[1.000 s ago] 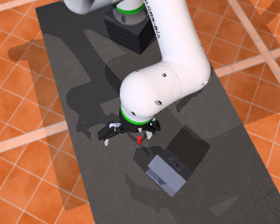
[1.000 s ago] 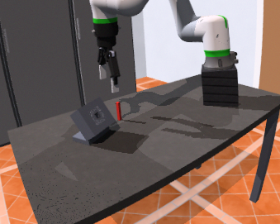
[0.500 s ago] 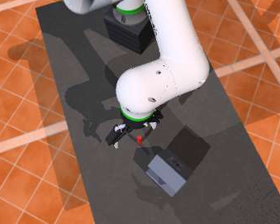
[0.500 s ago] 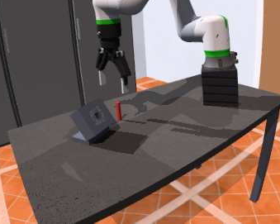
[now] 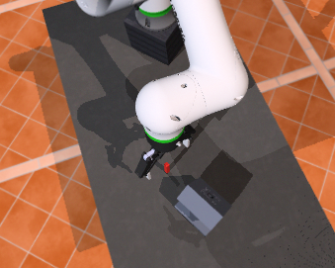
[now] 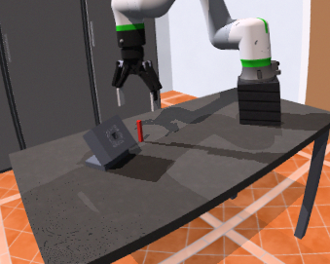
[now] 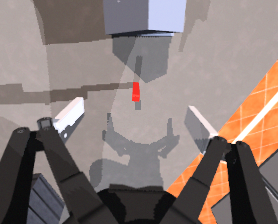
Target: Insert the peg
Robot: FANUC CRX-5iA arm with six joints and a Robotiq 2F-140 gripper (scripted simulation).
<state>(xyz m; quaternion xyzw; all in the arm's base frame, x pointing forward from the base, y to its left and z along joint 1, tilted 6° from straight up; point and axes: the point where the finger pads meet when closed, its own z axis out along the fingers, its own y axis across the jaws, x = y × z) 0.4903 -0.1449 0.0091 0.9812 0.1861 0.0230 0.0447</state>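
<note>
Right now the red peg is 10 cm below my hand.
</note>
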